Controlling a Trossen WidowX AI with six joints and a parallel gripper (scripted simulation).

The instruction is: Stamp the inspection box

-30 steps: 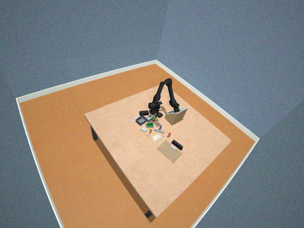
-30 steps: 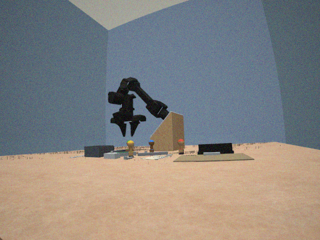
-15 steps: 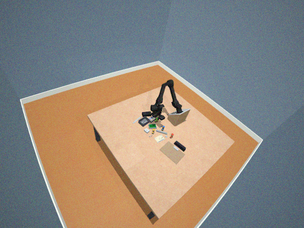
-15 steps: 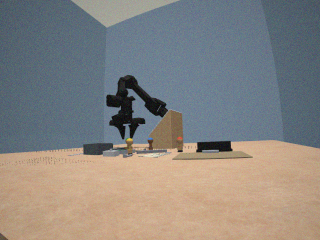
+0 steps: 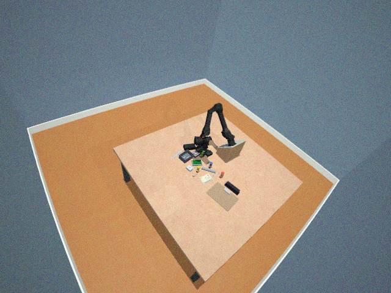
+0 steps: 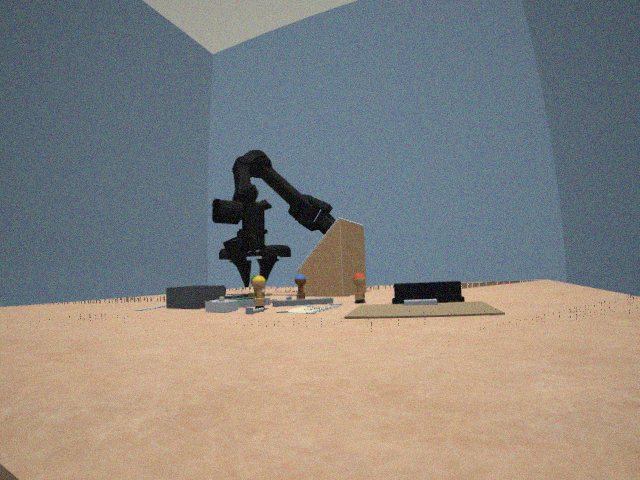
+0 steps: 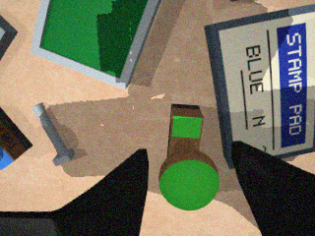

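Right now the green-knobbed stamp is 2 cm below my gripper tip. Round my gripper tip: green ink pad 9 cm ahead, 3 cm to the left, 3 cm below; blue-knobbed stamp 13 cm to the left, 2 cm below, 2 cm ahead; blue stamp pad tin 5 cm to the right, 2 cm below, 1 cm ahead.
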